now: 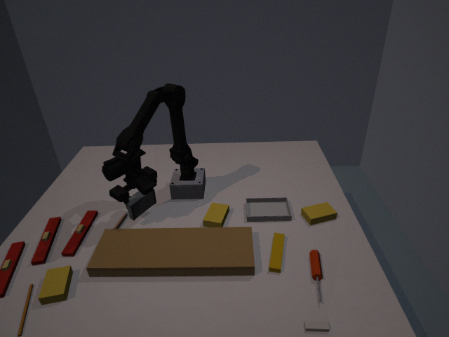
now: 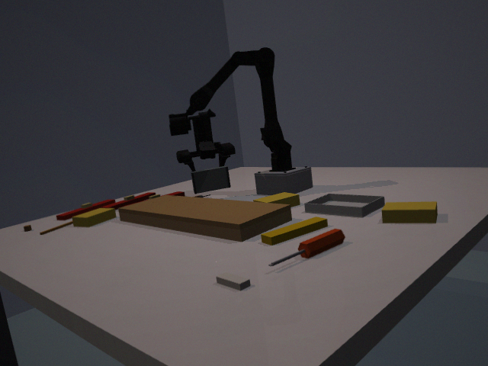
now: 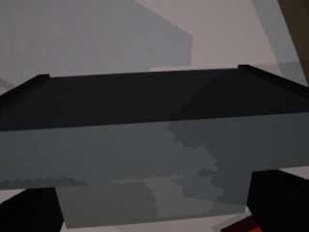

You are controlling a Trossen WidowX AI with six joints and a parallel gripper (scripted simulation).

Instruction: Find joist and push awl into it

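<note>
Right now my gripper tip is 1 cm to the right of the stud finder and 1 cm past it. Also, from my gripper tip: thin stick: 42 cm ahead, 21 cm to the right, 7 cm below; awl: 7 cm below, 5 cm to the right, 2 cm ahead; grey tray: 50 cm to the left, 6 cm below, 3 cm behind.
</note>
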